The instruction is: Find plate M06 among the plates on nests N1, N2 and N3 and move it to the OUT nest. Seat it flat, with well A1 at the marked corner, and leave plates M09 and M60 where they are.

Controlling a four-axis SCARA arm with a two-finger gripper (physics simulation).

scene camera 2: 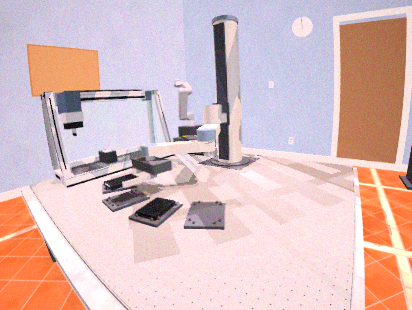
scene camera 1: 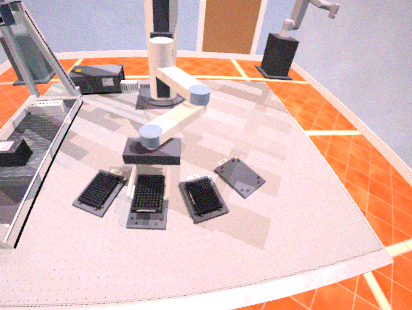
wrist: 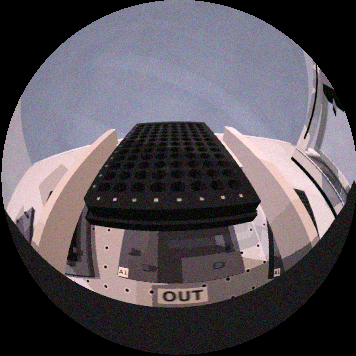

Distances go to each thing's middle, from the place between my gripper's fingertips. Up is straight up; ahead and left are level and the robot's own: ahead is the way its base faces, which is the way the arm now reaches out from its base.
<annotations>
I see the grey nest labelled OUT point(scene camera 1: 151, 221) 8 cm below my hand, 4 cm behind it and 1 cm to the right of it. The rest, counted from my hand: grey nest labelled N1 point(scene camera 1: 245, 181): 33 cm to the left, 12 cm behind, 8 cm below; OUT label point(wrist: 196, 294): 12 cm behind, 9 cm below, 1 cm to the left.
</annotations>
